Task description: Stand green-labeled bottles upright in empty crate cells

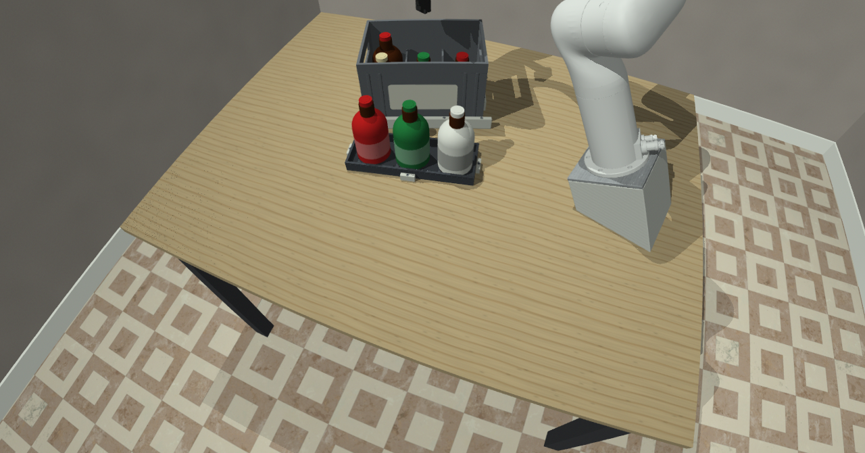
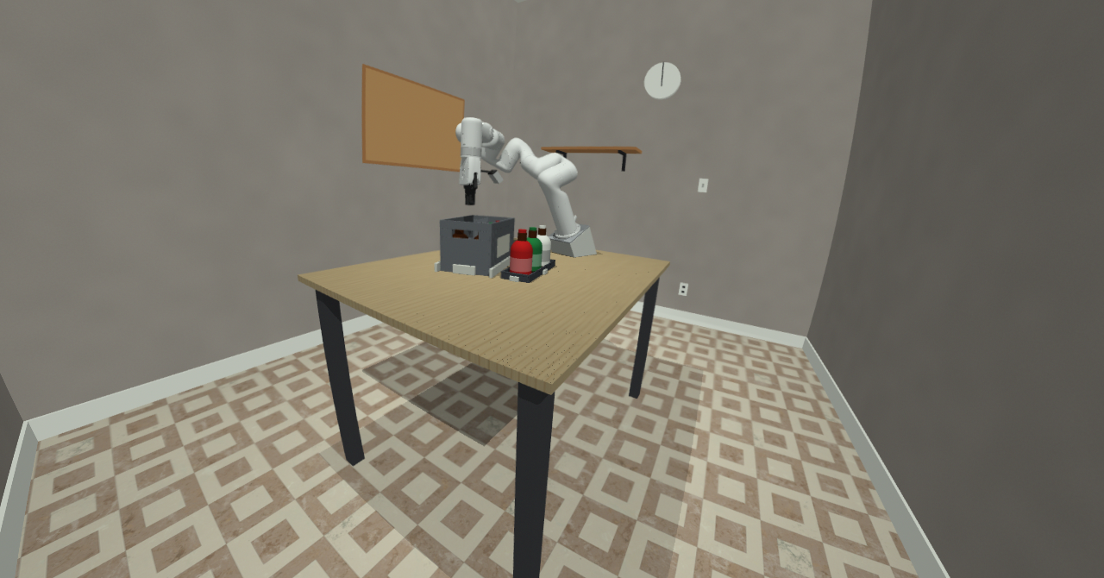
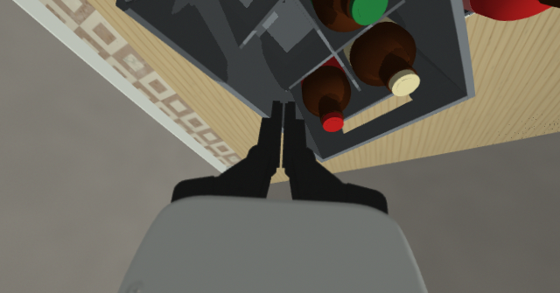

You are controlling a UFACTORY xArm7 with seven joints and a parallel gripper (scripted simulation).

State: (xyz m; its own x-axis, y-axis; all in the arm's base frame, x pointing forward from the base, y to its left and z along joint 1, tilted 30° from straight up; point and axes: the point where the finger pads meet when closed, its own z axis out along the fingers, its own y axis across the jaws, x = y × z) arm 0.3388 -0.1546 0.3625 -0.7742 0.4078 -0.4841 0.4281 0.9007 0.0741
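Right now my hand is 5 cm past the green-labeled bottle, 24 cm to the right of it and 16 cm above it. Also, from my hand: white bottle (14 cm behind, 23 cm to the left, 16 cm below); then dark grey crate (1 cm behind, 4 cm to the left, 16 cm below); then red bottle (4 cm ahead, 25 cm to the left, 16 cm below).
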